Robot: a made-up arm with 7 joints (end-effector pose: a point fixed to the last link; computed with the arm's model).
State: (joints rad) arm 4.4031 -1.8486 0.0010 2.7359 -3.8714 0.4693 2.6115
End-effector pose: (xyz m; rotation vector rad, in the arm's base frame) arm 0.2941 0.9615 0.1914 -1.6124 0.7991 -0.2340
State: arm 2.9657 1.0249 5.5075 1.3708 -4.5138 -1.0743 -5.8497
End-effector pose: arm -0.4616 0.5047 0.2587 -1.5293 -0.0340 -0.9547
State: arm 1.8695 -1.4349 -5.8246 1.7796 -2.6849 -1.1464 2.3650
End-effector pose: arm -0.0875 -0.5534 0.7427 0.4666 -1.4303 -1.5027
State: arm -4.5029 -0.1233 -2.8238 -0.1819 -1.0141 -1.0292 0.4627
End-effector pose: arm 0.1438 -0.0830 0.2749 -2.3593 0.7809 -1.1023
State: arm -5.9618 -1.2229 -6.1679 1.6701 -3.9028 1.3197 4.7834
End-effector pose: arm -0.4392 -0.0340 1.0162 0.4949 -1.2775 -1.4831
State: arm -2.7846 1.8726 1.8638 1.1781 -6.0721 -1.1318 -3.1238
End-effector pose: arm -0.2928 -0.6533 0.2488 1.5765 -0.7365 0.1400
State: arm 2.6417 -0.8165 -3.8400 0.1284 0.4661 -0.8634 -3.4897
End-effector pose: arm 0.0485 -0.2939 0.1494 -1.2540 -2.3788 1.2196
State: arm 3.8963 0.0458 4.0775 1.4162 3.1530 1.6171 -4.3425
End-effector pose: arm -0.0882 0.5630 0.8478 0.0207 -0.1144 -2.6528
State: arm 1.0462 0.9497 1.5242 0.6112 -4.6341 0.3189 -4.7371
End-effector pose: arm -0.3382 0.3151 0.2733 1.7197 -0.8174 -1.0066
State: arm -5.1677 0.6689 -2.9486 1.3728 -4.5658 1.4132 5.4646
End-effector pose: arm 0.0934 -0.2146 0.9874 1.9707 -0.6974 2.2665
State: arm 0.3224 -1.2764 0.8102 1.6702 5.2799 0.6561 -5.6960
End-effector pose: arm -0.5838 0.2580 0.8355 0.6015 0.6563 2.8811
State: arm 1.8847 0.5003 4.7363 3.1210 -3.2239 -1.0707 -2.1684
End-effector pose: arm -0.0547 0.4226 1.0451 -1.3647 -0.0671 -1.9360
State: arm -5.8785 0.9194 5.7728 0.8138 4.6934 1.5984 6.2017
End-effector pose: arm 0.4896 -0.1305 0.0716 0.7858 0.9894 -1.4064
